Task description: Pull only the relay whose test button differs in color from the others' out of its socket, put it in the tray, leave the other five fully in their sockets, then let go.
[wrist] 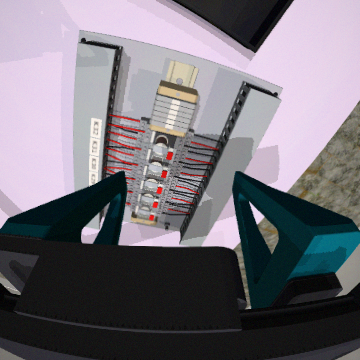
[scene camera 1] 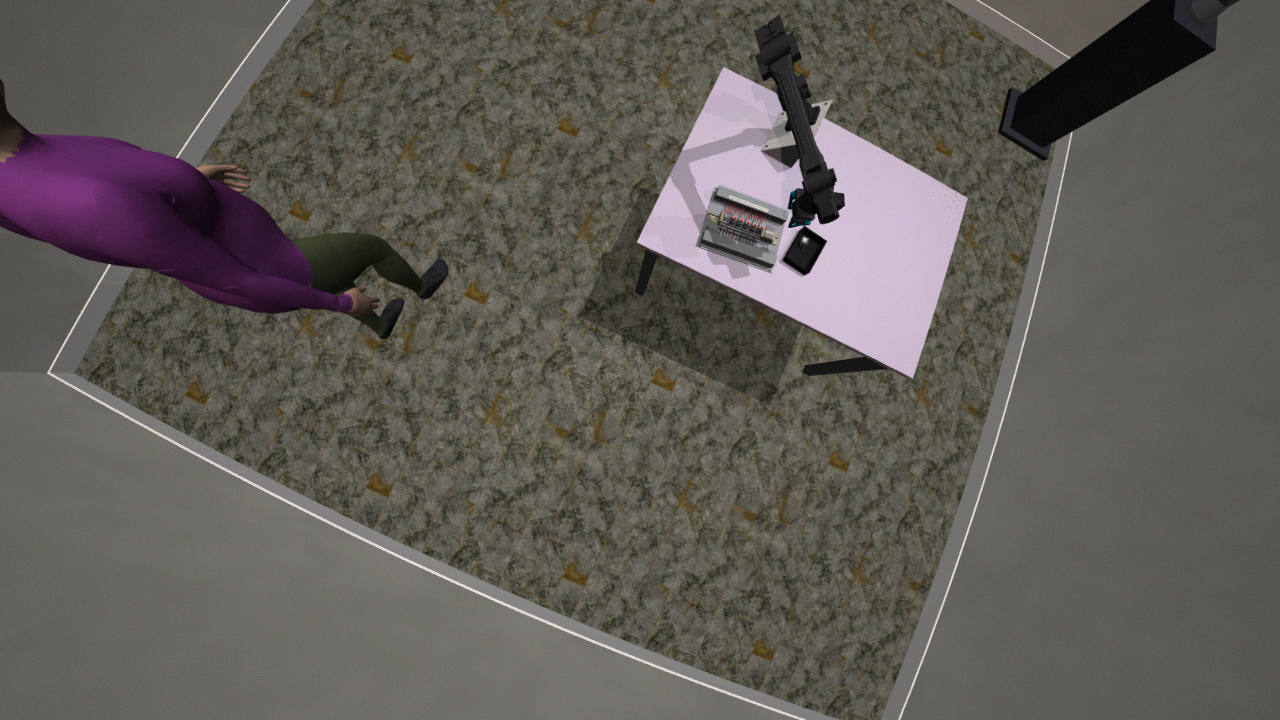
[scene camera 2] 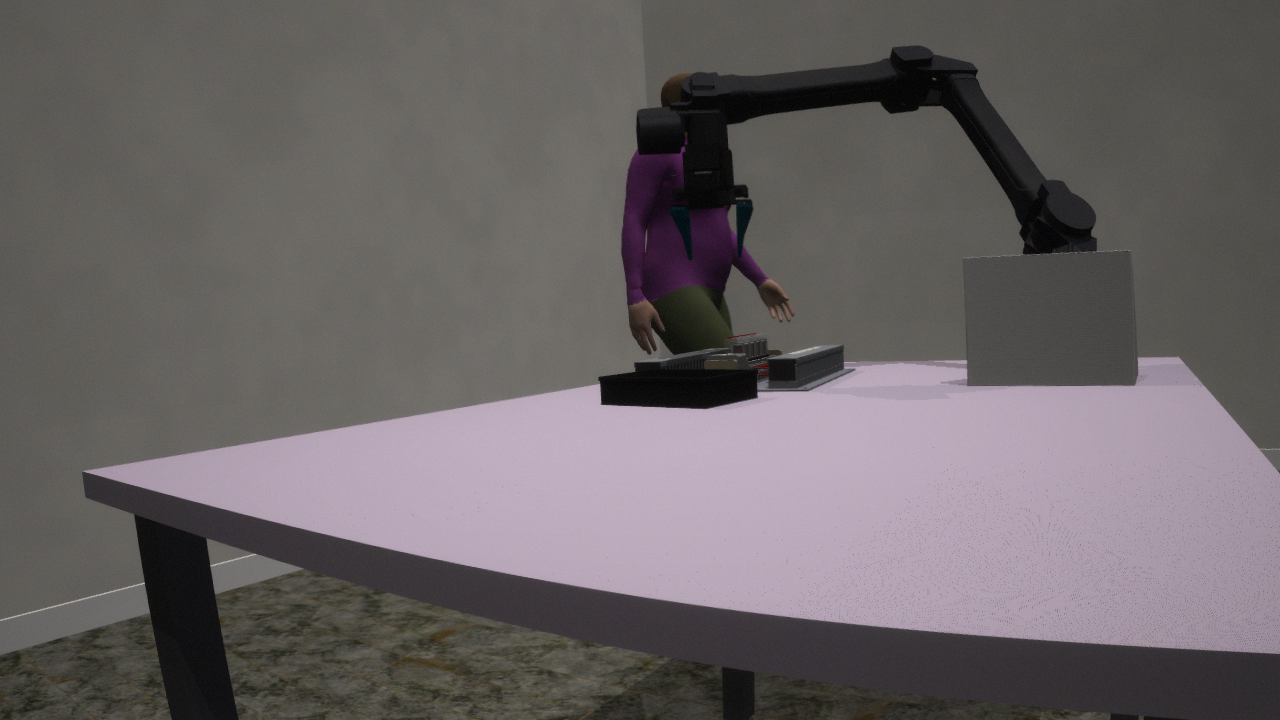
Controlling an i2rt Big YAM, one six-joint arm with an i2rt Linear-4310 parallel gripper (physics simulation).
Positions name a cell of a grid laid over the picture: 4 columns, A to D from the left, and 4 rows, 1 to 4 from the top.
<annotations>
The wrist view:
my gripper: B2
grey panel: B1
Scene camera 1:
my gripper: C2
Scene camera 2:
my gripper: C2
</annotations>
